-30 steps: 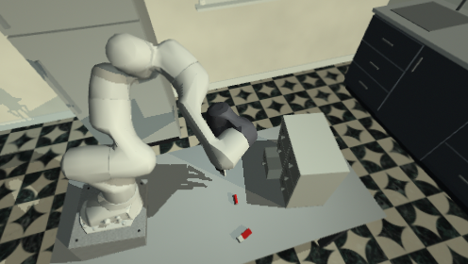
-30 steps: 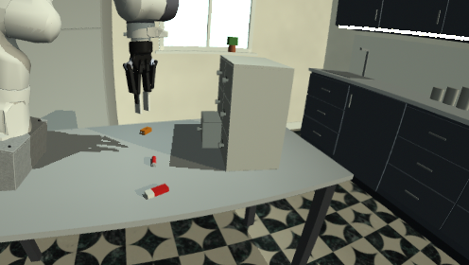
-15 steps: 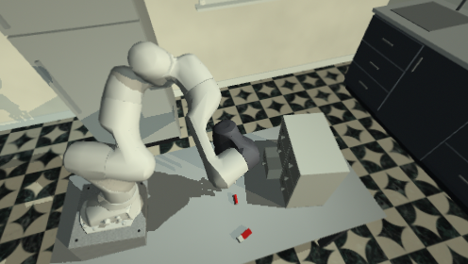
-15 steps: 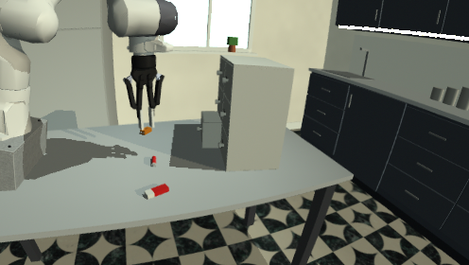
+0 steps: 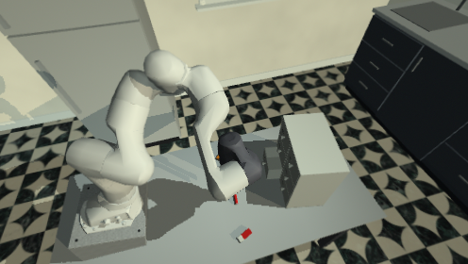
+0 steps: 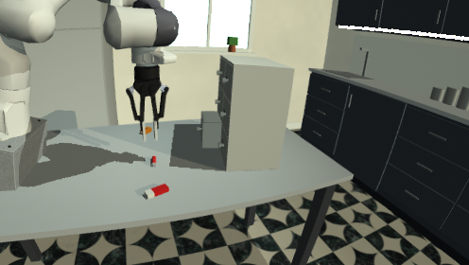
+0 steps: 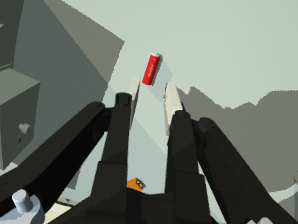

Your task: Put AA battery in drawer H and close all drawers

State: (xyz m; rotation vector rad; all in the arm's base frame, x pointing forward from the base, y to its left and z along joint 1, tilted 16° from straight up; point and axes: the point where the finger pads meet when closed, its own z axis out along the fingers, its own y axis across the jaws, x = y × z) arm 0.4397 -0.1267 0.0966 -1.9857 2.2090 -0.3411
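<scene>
My hand is 11 cm above the AA battery and 1 cm to the left of it. Round my hand: drawer marked H (30 cm ahead, 8 cm below, 5 cm to the left); then red-and-white block (17 cm to the right, 11 cm below, 4 cm behind); then orange piece (25 cm to the left, 11 cm below, 3 cm ahead).
</scene>
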